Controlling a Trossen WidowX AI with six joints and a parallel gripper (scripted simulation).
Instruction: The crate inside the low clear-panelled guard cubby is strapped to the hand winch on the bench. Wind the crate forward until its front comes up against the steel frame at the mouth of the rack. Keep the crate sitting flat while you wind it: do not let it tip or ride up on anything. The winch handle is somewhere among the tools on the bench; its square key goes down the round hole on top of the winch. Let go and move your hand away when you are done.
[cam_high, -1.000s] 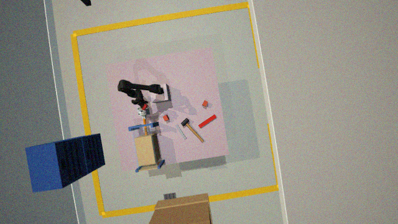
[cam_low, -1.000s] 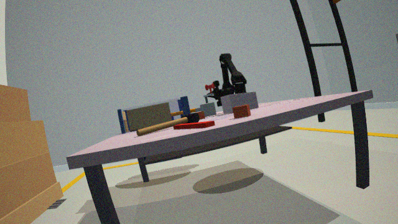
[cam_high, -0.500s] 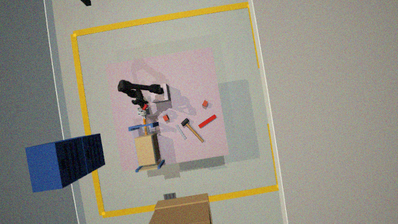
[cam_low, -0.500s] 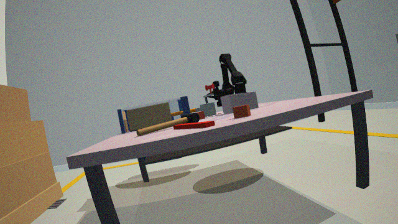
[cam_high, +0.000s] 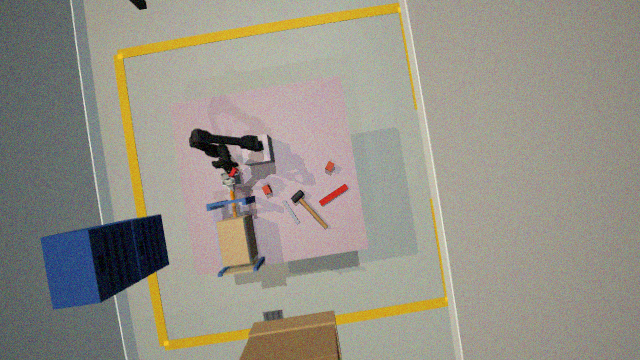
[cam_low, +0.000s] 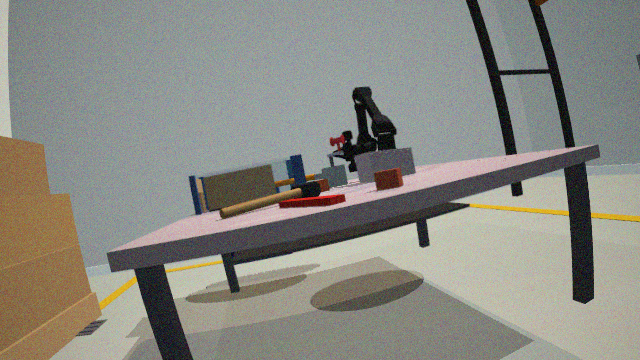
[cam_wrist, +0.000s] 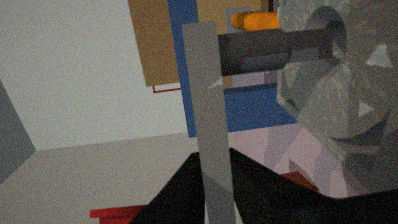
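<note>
My gripper tip is 50 mm to the right of the red knob, 40 mm below it and 20 mm past it. The rest, counted from my gripper tip: grey winch: 110 mm below, 60 mm to the right, 20 mm behind; blue steel frame: 160 mm ahead, 60 mm to the right, 40 mm below; winch handle: 10 mm to the left, 10 mm behind, 10 mm above.
</note>
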